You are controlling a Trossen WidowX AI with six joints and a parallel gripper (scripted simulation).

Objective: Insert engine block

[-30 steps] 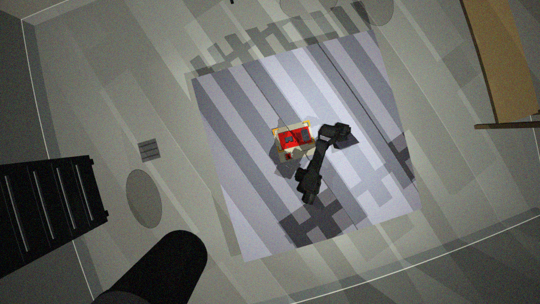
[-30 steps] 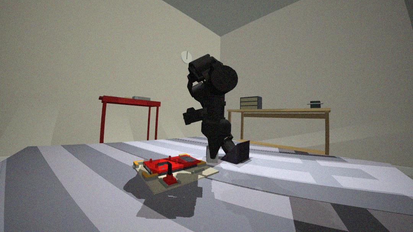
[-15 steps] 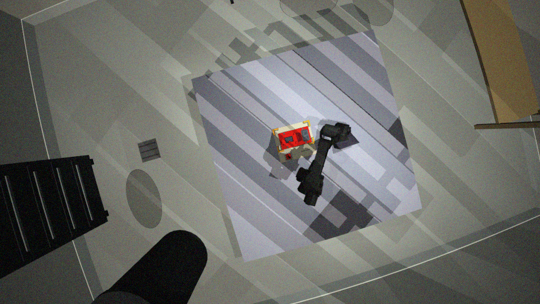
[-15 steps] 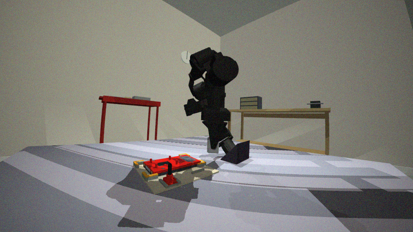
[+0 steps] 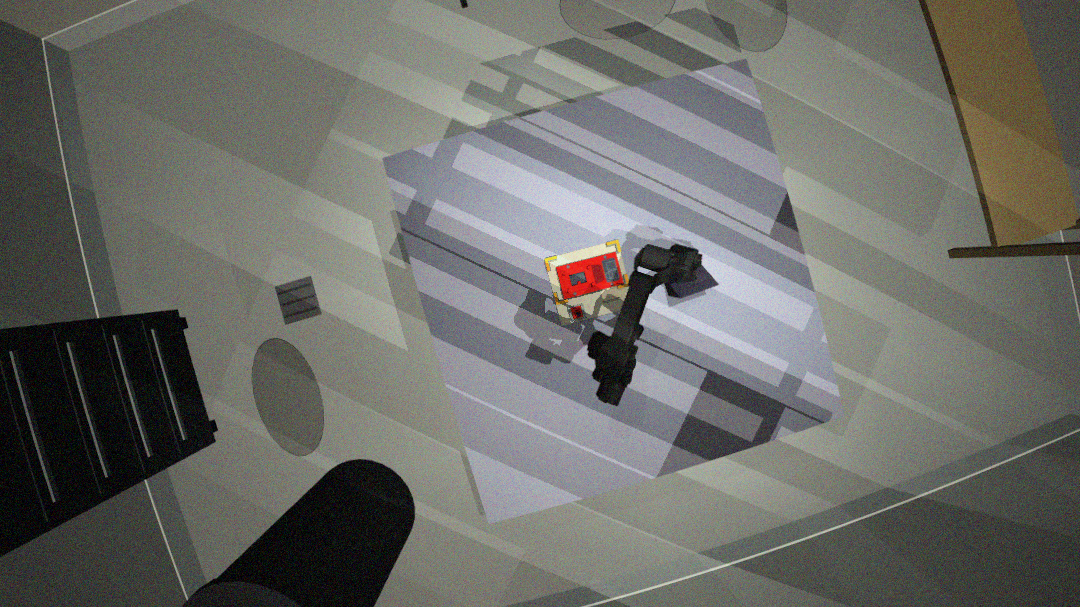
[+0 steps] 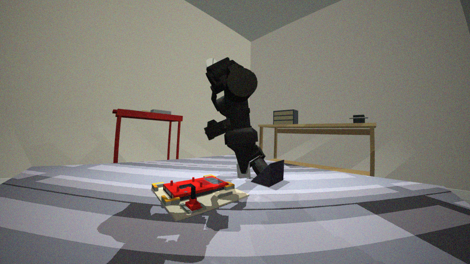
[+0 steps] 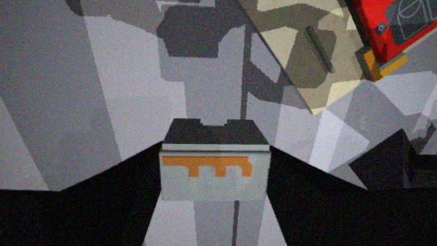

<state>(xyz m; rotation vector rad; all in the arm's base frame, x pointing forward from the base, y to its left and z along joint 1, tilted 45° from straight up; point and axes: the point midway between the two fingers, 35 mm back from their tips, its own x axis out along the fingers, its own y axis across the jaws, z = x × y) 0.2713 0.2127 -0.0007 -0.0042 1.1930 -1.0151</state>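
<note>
My gripper tip is right at the engine block. From my gripper tip the other things lie so: black upright peg (10 cm to the right, 9 cm below, 8 cm ahead).
</note>
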